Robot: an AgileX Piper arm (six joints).
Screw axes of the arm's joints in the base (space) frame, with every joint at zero. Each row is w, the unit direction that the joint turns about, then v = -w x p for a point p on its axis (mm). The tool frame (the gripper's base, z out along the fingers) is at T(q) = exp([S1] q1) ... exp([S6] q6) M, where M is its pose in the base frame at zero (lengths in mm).
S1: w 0 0 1 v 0.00 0.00 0.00
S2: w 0 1 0 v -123.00 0.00 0.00
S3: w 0 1 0 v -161.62 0.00 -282.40
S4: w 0.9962 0 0.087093 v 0.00 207.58 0.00
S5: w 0 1 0 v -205.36 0.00 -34.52
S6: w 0.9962 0 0.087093 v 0.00 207.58 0.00
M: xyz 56.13 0.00 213.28 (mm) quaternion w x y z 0.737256 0 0.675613 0
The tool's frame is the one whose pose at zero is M.
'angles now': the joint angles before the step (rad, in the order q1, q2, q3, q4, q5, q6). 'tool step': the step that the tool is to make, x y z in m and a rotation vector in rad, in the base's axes. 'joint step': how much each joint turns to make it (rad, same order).
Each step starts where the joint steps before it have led.
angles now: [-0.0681 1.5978 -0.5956 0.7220 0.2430 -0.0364]
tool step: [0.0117 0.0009 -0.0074 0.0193 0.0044 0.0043]
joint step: [0.0000 0.0600 -0.0352 0.1135 -0.0012 -0.1087]
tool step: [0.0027 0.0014 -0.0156 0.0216 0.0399 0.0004]
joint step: [0.0002 0.0643 -0.0036 0.1117 0.0000 -0.1042]
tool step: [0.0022 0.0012 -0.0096 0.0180 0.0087 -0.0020]
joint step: [0.0000 0.0407 -0.0003 0.1466 -0.0042 -0.1398]
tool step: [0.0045 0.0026 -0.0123 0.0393 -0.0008 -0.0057]
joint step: [-0.0003 0.0572 -0.0049 0.2584 0.0128 -0.2418]
